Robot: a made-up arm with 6 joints. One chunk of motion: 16 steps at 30 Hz.
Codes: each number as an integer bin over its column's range. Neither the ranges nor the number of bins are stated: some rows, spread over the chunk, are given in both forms.
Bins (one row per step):
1: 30 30 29 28 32 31
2: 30 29 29 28 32 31
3: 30 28 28 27 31 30
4: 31 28 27 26 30 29
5: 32 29 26 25 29 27
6: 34 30 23 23 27 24
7: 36 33 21 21 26 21
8: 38 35 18 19 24 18
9: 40 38 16 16 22 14
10: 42 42 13 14 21 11
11: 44 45 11 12 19 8
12: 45 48 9 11 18 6
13: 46 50 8 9 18 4
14: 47 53 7 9 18 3
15: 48 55 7 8 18 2
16: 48 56 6 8 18 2
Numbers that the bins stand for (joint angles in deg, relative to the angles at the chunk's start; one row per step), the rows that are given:
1: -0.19 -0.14 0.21 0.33 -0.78 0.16
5: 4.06 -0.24 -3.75 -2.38 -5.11 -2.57
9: 21.08 0.62 -16.92 -10.52 -15.22 -11.44
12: 31.71 1.57 -26.14 -15.05 -21.00 -16.90
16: 38.10 2.33 -30.10 -17.76 -21.00 -19.63
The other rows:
2: -0.19 -0.24 0.21 0.33 -0.78 0.16
3: -0.19 -0.33 -1.11 -0.57 -2.22 -0.52
4: 1.94 -0.33 -2.43 -1.48 -3.67 -1.21
6: 8.32 -0.14 -7.70 -4.19 -8.00 -4.62
7: 12.57 0.14 -10.33 -6.00 -9.44 -6.67
8: 16.83 0.33 -14.29 -7.81 -12.33 -8.71
10: 25.33 1.00 -20.87 -12.33 -16.67 -13.49
11: 29.59 1.29 -23.51 -14.14 -19.56 -15.54
13: 33.84 1.76 -27.46 -16.86 -21.00 -18.27
14: 35.97 2.05 -28.78 -16.86 -21.00 -18.95
15: 38.10 2.24 -28.78 -17.76 -21.00 -19.63

